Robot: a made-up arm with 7 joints.
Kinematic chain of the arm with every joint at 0, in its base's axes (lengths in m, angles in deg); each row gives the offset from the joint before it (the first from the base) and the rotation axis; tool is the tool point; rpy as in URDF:
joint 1: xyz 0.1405 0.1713 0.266 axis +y
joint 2: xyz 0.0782 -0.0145 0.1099 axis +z
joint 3: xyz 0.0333 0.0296 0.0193 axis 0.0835 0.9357 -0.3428
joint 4: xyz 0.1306 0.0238 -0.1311 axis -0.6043 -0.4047 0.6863
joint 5: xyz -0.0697 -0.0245 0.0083 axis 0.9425 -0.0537 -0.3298
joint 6: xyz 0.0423 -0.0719 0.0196 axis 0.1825 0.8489 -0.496
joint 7: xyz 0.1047 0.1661 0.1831 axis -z
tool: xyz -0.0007 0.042 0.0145 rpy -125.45 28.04 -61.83
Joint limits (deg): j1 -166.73..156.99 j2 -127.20..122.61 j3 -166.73..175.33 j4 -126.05..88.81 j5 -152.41..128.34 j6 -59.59..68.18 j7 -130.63..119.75
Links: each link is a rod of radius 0.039 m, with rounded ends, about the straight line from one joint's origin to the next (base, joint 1, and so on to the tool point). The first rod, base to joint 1, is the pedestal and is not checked.
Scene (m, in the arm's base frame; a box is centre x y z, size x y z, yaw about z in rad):
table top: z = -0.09
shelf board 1: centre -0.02 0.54 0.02 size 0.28 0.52 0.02 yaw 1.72
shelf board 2: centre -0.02 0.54 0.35 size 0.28 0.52 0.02 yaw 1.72
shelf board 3: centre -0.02 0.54 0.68 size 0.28 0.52 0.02 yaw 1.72
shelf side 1: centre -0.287 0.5 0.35 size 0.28 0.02 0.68 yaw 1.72
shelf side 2: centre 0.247 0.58 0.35 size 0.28 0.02 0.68 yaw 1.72
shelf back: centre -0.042 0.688 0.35 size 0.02 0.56 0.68 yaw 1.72
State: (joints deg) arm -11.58 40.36 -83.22 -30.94 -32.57 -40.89 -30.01
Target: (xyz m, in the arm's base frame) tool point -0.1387 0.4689 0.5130
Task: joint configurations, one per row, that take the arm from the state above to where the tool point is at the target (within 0.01 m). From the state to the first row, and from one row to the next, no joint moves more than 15 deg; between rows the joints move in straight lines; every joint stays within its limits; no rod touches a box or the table.
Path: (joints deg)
1: -20.08 40.42 -81.65 -36.01 -37.31 -27.00 -26.05
2: -28.57 40.47 -80.08 -41.08 -42.05 -13.12 -22.09
3: -37.07 40.53 -78.50 -46.15 -46.80 0.77 -18.13
4: -45.57 40.59 -76.93 -51.23 -51.54 14.65 -14.17

